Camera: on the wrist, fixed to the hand. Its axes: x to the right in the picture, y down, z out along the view.
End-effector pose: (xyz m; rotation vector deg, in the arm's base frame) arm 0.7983 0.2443 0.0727 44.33 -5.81 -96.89
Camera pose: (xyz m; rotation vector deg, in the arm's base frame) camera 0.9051 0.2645 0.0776 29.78 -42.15 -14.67
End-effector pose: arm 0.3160 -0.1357 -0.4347 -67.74 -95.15 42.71
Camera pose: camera 0.4063 -0.1332 -0.4952 -123.16 -23.19 102.29
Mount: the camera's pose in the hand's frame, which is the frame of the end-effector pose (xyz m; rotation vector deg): -0.0272 0.0863 -0.0604 13.29 -3.96 86.54
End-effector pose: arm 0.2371 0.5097 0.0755 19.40 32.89 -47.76
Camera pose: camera 0.2685 0.6104 0.0488 45.48 2.20 31.98
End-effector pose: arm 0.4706 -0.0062 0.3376 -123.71 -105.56 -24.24
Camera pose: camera 0.5491 -0.0676 0.3812 -149.77 4.85 12.03
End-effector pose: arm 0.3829 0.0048 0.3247 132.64 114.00 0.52
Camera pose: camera 0.4601 -0.0310 0.3925 -176.14 8.71 10.52
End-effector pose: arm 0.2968 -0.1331 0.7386 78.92 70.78 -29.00
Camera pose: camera 0.3409 -0.0701 0.8155 115.30 -8.55 22.42
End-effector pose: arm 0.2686 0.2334 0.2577 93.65 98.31 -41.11
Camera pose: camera 0.3496 0.2685 0.3213 135.27 1.03 -9.16
